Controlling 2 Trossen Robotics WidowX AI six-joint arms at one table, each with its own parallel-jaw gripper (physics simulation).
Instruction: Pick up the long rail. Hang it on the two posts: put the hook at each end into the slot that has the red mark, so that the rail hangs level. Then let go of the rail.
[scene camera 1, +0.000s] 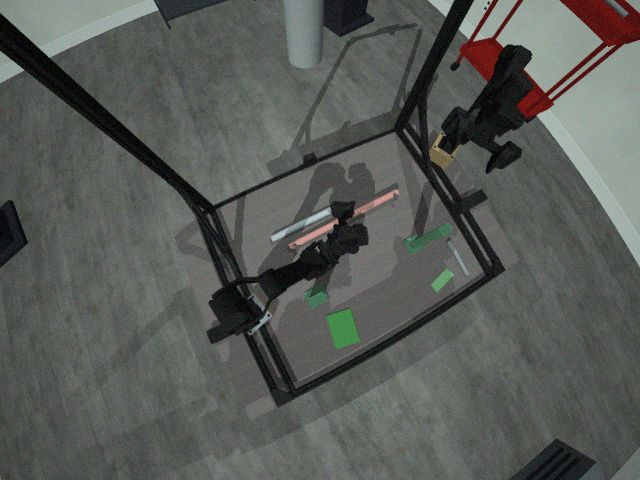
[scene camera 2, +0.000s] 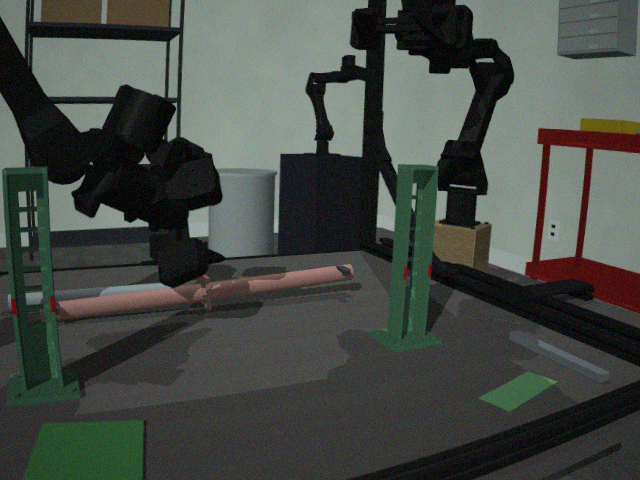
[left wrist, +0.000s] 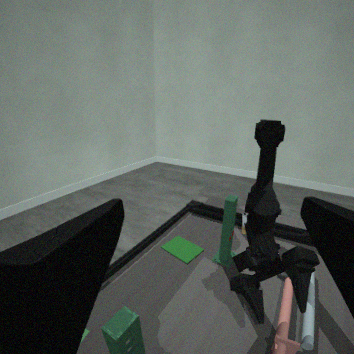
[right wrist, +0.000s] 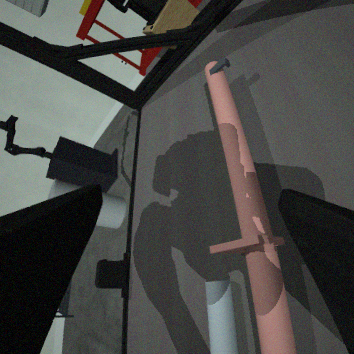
My left gripper (scene camera 1: 471, 161) is open, holding nothing. My right gripper (scene camera 2: 218, 228) is open, holding nothing.
